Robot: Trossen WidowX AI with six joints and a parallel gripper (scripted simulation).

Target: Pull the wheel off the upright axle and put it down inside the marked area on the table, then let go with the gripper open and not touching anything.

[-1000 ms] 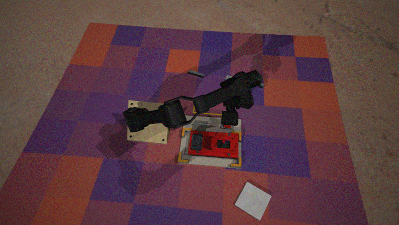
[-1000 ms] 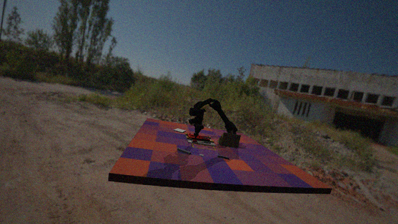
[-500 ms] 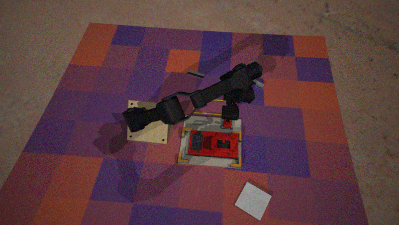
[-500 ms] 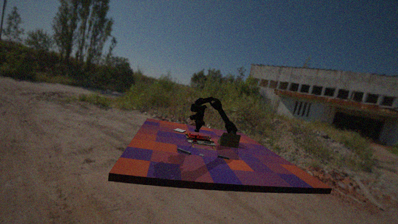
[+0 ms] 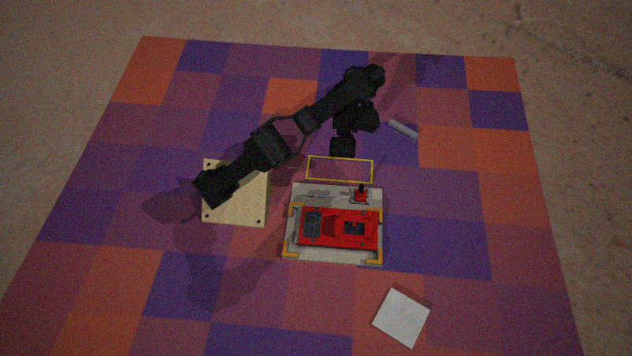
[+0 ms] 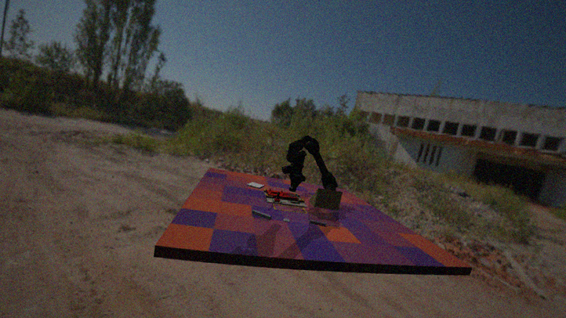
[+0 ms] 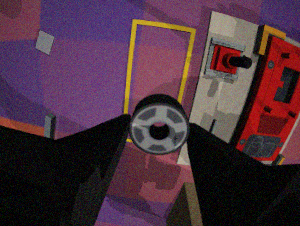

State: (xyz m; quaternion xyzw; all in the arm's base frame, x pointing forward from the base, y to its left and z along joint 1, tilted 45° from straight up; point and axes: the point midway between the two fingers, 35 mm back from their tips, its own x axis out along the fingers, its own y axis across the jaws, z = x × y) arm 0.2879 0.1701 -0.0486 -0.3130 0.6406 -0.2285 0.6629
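Right now my gripper tip is 7 cm short of the upright axle, 8 cm to the left of it and 8 cm above it. From my gripper tip the other things lie so: small grey bar (16 cm ahead, 18 cm to the left, 11 cm below); then wheel (right at my gripper tip).
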